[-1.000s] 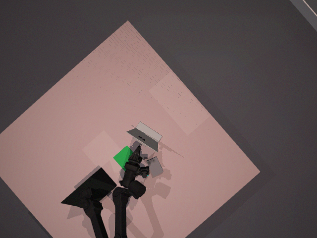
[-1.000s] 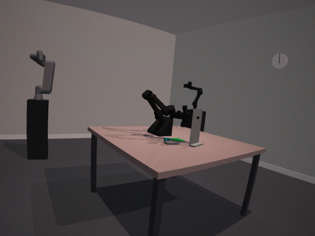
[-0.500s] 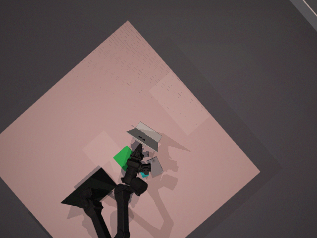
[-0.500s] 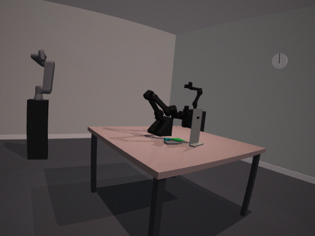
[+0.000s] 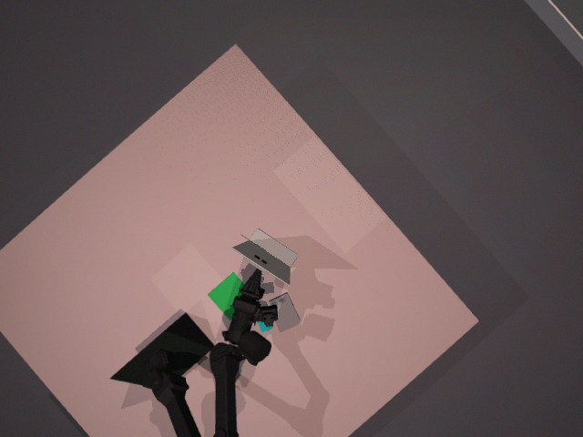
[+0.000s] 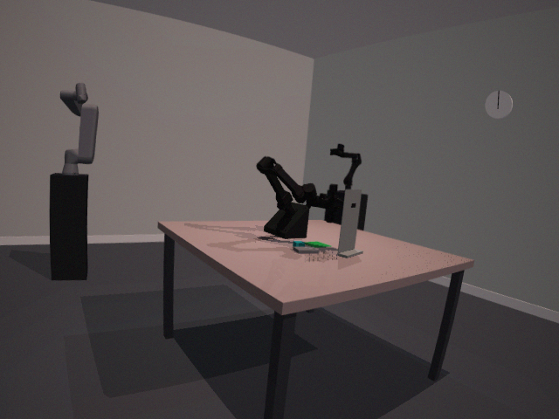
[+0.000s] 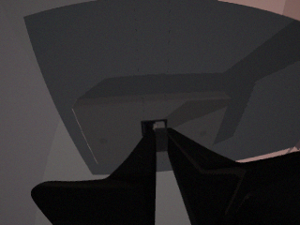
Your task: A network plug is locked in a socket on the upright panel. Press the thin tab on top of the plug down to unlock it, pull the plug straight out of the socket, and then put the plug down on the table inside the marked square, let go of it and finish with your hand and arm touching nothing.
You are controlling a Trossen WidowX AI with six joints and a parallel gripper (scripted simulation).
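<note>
The green marked square lies 23 cm below my gripper tip, 18 cm behind it and 4 cm to the right of it. Round my gripper tip: grey network plug 1 cm ahead; flat grey slab 23 cm below, 19 cm to the right, 5 cm behind; upright grey panel 9 cm below, 2 cm ahead, 1 cm to the left.
</note>
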